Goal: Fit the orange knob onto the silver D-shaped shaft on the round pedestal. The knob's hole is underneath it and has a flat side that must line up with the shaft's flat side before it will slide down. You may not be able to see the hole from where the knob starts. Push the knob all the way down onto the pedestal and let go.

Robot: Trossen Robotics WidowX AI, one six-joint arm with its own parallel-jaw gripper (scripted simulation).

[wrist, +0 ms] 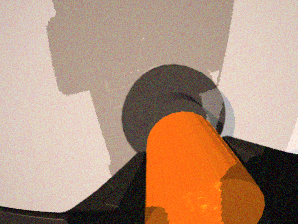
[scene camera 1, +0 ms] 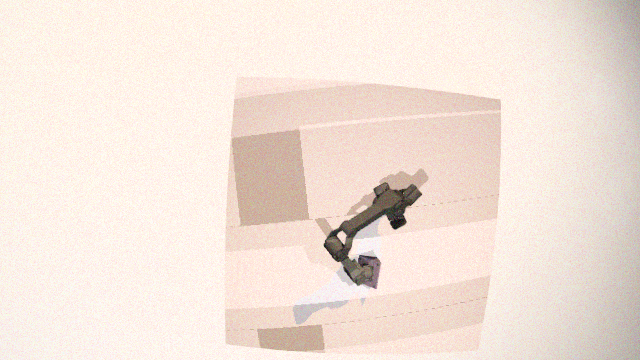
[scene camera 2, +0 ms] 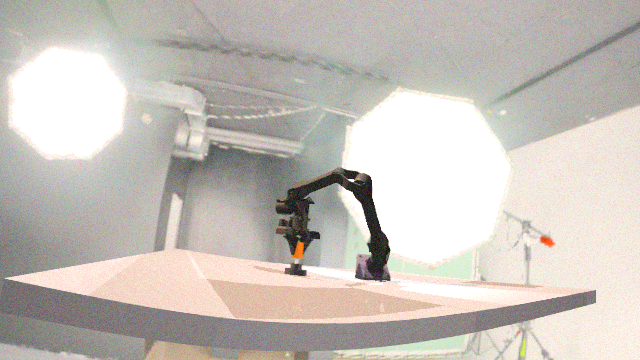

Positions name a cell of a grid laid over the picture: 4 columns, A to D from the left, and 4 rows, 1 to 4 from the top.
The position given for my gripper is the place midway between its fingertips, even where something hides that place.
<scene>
My gripper (scene camera 2: B3) holds an orange knob (wrist: C3). I also see a dark round pedestal (wrist: C2).
My gripper also shows in the wrist view (wrist: C3).
</scene>
